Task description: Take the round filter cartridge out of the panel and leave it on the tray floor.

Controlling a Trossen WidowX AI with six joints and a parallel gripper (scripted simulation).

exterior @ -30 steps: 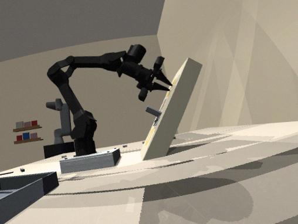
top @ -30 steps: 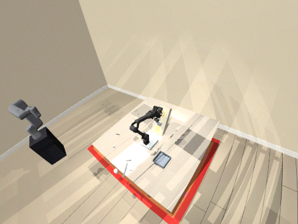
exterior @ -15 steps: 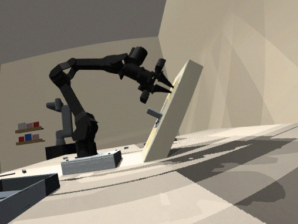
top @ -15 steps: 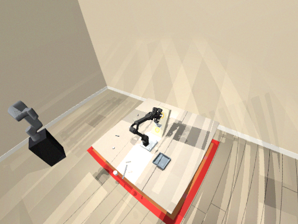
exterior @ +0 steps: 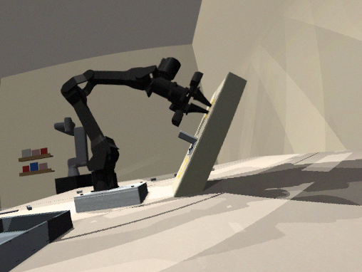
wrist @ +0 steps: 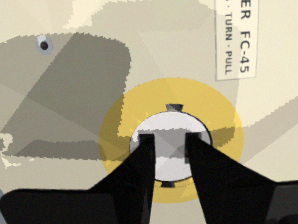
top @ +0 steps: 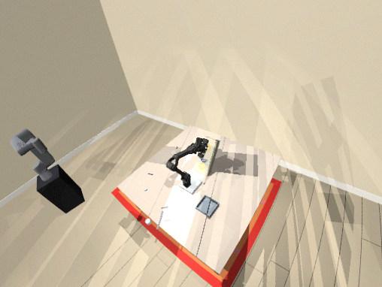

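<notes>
My gripper tip is 1 cm short of the round filter cartridge and 1 cm above it. Round my gripper tip: service panel (4 cm behind, 1 cm to the right, 8 cm below); grey ledge (9 cm behind, 2 cm to the right, 10 cm below); tray (38 cm behind, 35 cm to the right, 22 cm below).
</notes>
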